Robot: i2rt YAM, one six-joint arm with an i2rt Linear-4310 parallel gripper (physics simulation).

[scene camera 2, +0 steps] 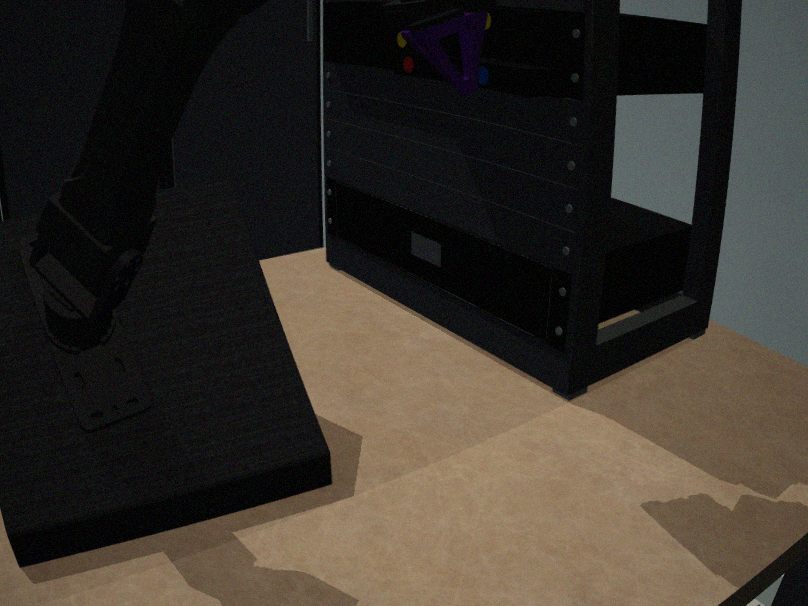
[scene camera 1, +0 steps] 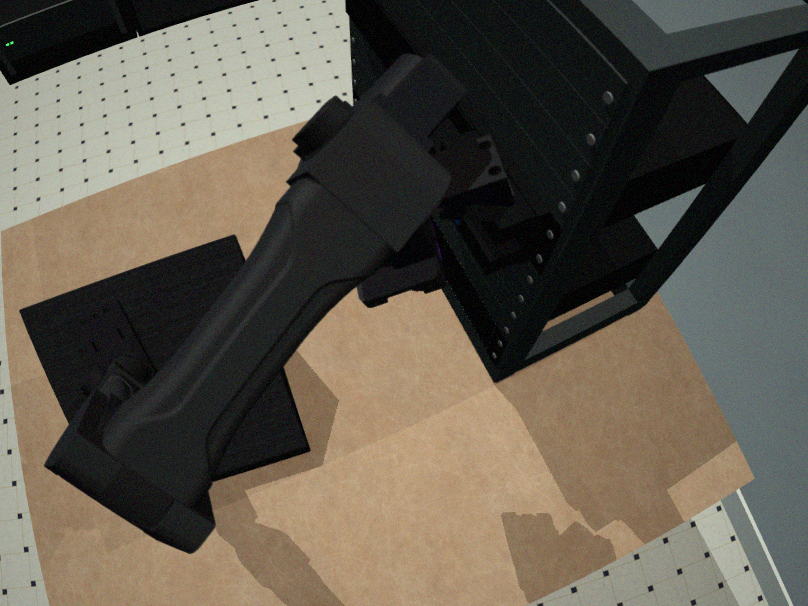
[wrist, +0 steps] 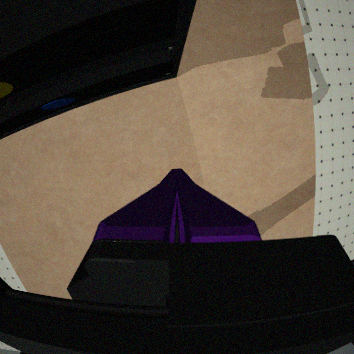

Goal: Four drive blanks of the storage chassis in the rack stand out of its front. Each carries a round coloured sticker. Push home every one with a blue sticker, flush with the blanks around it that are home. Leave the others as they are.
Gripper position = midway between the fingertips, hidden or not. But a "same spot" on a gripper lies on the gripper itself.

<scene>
my gripper: scene camera 2 469, 93; scene camera 1; wrist
rack: scene camera 2; scene camera 1; wrist 62, 62
same spot on my gripper: (wrist: 221, 272) = (scene camera 1: 434, 240)
same spot on rack: (scene camera 2: 490, 214) = (scene camera 1: 462, 250)
</scene>
